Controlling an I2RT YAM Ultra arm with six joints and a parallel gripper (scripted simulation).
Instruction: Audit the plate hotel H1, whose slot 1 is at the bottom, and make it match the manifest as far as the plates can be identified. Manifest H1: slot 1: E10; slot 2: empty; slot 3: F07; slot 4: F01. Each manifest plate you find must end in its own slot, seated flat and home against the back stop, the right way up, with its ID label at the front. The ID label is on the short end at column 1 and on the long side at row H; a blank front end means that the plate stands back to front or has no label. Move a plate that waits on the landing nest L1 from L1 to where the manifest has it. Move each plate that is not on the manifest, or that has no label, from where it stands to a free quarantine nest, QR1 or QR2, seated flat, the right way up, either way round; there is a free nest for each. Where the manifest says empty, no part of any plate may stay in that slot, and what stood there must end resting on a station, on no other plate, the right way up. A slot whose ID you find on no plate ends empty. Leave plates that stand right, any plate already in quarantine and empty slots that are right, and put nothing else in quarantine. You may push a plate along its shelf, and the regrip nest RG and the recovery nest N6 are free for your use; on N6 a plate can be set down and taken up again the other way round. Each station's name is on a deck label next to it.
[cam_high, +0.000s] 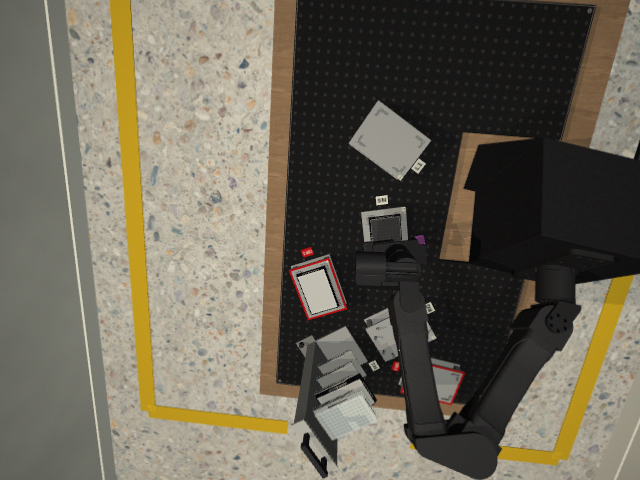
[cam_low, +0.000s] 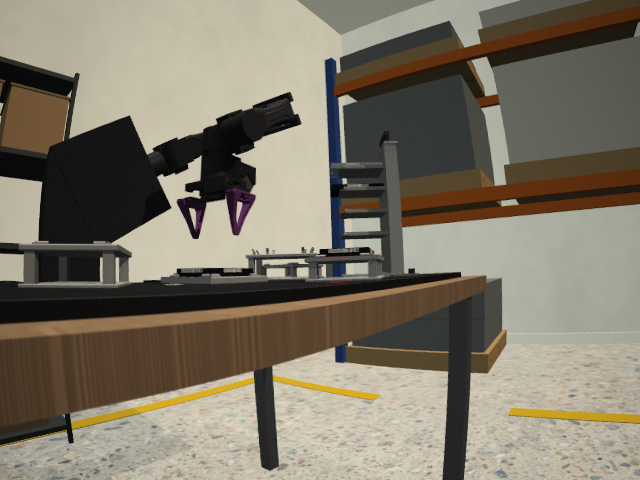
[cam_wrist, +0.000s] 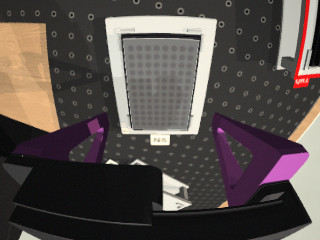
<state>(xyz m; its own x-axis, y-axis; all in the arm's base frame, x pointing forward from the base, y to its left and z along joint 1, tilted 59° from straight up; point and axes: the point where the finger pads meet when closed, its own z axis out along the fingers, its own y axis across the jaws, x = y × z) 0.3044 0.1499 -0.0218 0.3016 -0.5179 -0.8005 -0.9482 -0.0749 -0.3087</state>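
The recovery nest N6 is 80 mm below my hand. The rest, counted from my hand: landing nest L1: 50 mm ahead, 250 mm to the right, 40 mm below; regrip nest RG: 90 mm behind, 260 mm to the left, 30 mm below; quarantine nest QR1: 160 mm ahead, 180 mm to the left, 50 mm below.
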